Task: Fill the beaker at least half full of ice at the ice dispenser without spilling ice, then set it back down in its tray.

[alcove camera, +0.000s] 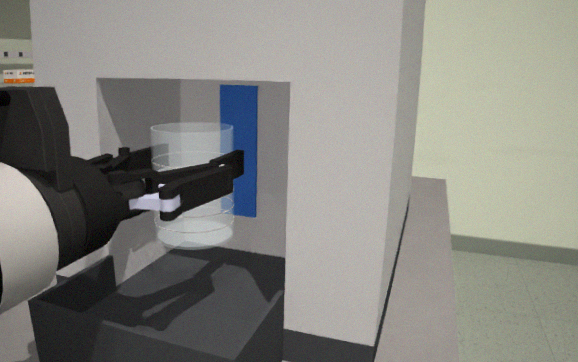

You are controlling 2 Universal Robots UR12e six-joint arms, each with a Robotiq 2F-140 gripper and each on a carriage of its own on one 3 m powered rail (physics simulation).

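Note:
A clear glass beaker (192, 140) is upright inside the alcove of the ice dispenser (345, 165), above the dark floor of the alcove. No ice shows in it. My left gripper (200, 167) comes in from the left of the picture and is shut on the beaker, with one finger across its near side and the other partly hidden behind it. A blue vertical panel (246, 150) stands on the alcove's back wall, just right of the beaker. The tray of the beaker does not show. My right gripper does not show.
A dark drip tray (175, 345) with raised edges sticks out from the foot of the alcove. The alcove's side walls stand close around the beaker. A grey counter top (430, 280) runs along the dispenser's right side, with a pale wall (500, 110) beyond.

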